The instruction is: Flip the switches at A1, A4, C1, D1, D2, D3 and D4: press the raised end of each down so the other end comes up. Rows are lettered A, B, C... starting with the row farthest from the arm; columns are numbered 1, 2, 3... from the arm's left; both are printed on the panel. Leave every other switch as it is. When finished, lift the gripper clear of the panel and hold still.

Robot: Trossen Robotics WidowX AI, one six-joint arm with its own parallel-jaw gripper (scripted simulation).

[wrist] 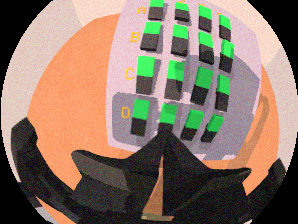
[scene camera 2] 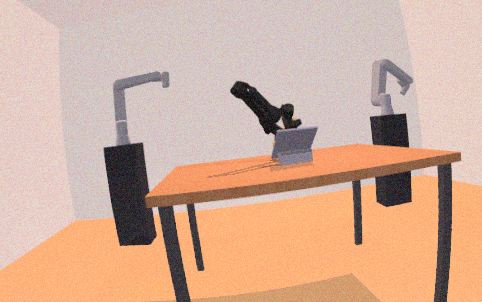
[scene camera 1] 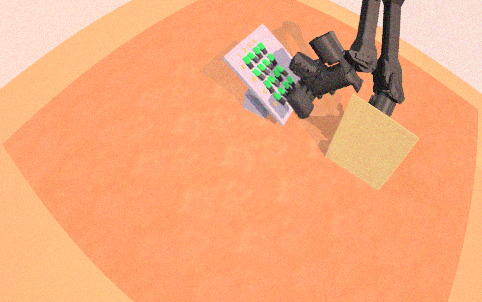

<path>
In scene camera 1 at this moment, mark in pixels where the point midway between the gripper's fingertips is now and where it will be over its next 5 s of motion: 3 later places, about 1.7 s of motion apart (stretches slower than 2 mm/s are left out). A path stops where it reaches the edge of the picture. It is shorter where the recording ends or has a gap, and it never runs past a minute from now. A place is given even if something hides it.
My gripper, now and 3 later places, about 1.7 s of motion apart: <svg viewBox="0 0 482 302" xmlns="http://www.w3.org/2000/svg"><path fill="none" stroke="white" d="M287 94L304 88L287 83L296 82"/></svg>
</path>
